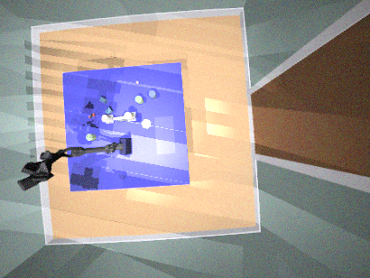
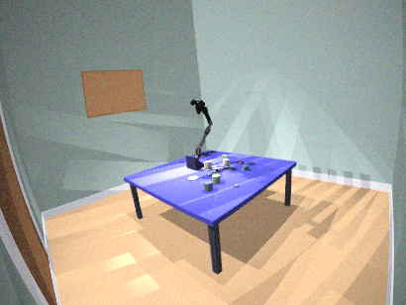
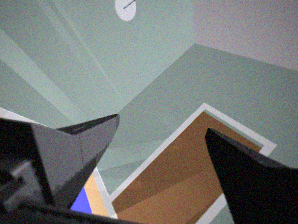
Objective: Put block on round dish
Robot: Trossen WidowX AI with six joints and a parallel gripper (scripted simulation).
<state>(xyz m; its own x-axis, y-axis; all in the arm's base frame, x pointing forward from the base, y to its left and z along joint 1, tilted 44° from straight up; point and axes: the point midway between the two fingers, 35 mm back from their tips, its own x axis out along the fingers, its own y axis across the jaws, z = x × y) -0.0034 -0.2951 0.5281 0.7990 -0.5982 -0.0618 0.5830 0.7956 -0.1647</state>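
My gripper tip is now 62 cm above the pale cup, 29 cm short of it and 8 cm to the right of it. The rest, counted from my gripper tip: balance beam (64 cm below, 32 cm ahead, 7 cm to the right); then grey block (64 cm below, 30 cm ahead, 6 cm to the left); then red piece (67 cm below, 32 cm ahead, 26 cm to the left).
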